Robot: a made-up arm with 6 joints.
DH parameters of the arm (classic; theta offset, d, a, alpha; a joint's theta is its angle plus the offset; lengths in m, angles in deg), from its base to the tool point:
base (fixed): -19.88 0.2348 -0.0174 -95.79
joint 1: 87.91 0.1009 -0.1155 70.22
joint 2: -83.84 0.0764 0.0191 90
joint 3: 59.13 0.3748 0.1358 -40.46
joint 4: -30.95 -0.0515 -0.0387 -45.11
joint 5: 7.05 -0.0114 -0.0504 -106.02
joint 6: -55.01 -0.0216 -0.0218 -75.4
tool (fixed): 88.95 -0.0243 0 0
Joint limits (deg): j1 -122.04..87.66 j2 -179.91..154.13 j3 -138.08..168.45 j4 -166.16..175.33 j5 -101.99..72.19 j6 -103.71..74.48
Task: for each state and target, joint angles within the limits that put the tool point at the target. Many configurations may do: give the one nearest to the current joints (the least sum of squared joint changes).
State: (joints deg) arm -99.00 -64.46 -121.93 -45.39 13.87 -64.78
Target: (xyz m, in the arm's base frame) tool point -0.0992 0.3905 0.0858
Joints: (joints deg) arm -96.47 -88.47 -138.08 -52.03 -11.94 -62.43
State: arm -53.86 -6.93 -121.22 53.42 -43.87 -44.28
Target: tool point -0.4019 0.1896 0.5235
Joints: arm -50.27 9.58 -118.21 78.27 -14.40 -41.85
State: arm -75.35 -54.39 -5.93 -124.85 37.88 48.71
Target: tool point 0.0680 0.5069 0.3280
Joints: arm -73.95 -91.85 18.45 -99.57 39.06 36.28
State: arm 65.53 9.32 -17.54 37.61 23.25 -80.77
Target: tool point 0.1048 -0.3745 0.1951
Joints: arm 64.75 52.35 -42.63 76.73 27.54 -60.00
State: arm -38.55 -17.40 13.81 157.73 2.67 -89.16
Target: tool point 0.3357 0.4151 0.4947
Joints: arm 1.98 -62.65 43.11 169.44 7.99 -88.09
